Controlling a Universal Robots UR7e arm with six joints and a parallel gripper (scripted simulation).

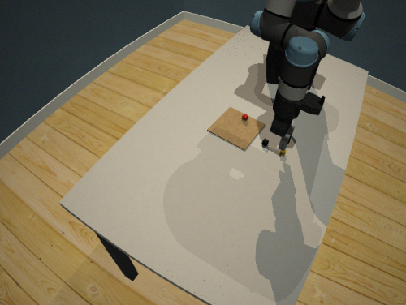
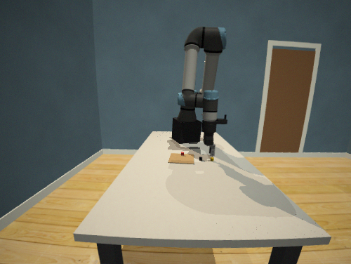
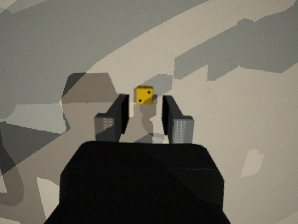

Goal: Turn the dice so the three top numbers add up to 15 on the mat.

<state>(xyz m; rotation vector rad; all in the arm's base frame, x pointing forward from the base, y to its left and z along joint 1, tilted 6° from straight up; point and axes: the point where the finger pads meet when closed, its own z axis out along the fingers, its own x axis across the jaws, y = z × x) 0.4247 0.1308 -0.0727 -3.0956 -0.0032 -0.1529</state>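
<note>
Right now the yellow die is 5 cm below my hand. From my hand the other things lie so: black die: 1 cm behind, 6 cm to the right, 5 cm below; red die: 7 cm behind, 16 cm to the right, 4 cm below; brown mat: 2 cm behind, 17 cm to the right, 5 cm below.
</note>
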